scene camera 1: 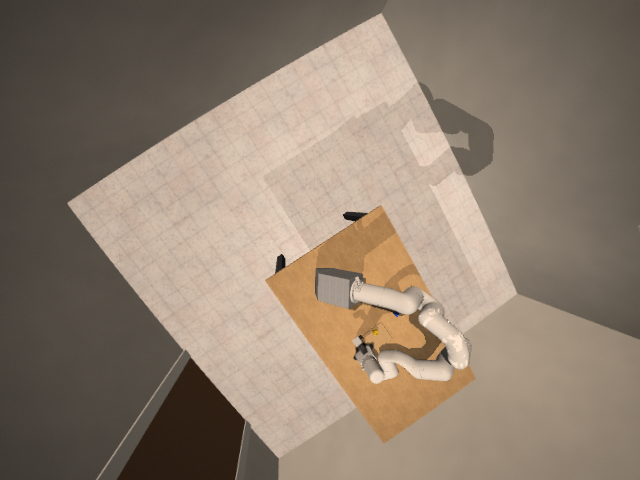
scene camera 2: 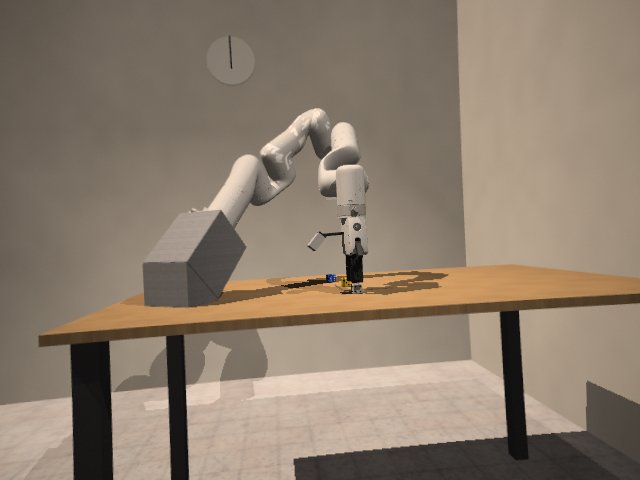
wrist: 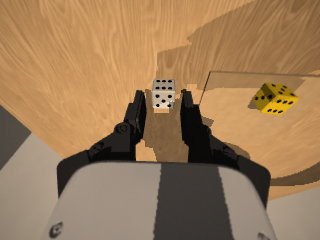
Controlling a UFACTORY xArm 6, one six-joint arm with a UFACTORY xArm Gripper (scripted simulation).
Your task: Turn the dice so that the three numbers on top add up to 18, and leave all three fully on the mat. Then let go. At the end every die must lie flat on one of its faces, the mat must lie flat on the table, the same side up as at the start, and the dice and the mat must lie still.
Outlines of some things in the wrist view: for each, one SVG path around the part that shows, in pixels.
The gripper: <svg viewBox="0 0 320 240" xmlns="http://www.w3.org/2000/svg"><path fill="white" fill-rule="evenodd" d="M40 239L277 240L266 212L271 174L264 166L242 155L237 155L232 148L212 135L210 127L202 122L199 105L193 103L191 91L183 92L180 109L182 141L189 147L188 163L136 161L136 145L143 139L147 114L145 93L142 90L136 90L134 101L128 104L123 122L118 123L114 127L113 133L93 144L89 150L83 150L58 163L58 201Z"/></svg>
A yellow die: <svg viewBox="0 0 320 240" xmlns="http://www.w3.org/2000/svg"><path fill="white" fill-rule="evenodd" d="M253 98L261 113L275 115L283 114L299 100L286 85L265 83Z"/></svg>
